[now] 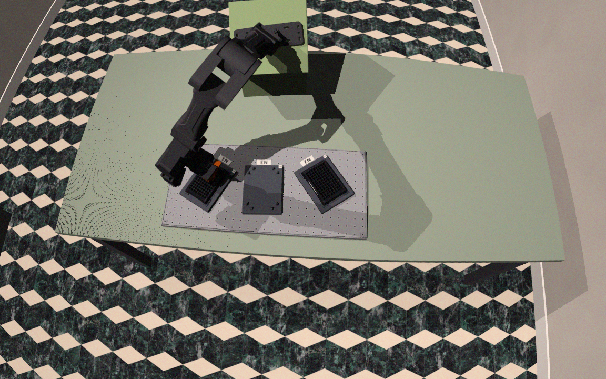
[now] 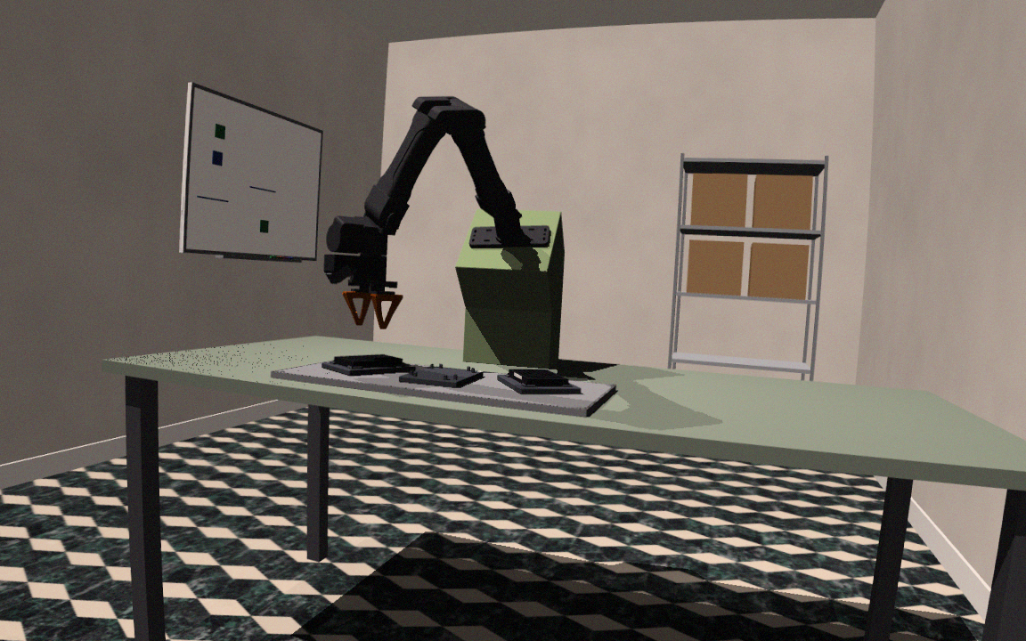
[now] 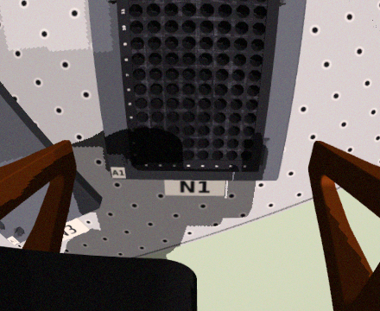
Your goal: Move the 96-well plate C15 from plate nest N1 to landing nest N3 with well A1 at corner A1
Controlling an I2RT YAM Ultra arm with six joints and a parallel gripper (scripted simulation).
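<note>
The plate nest N1 lies 10 cm below my hand. The rest, counted from my hand: landing nest N3: 5 cm ahead, 17 cm to the left, 10 cm below; then N1 label: 8 cm behind, 6 cm to the left, 10 cm below.
</note>
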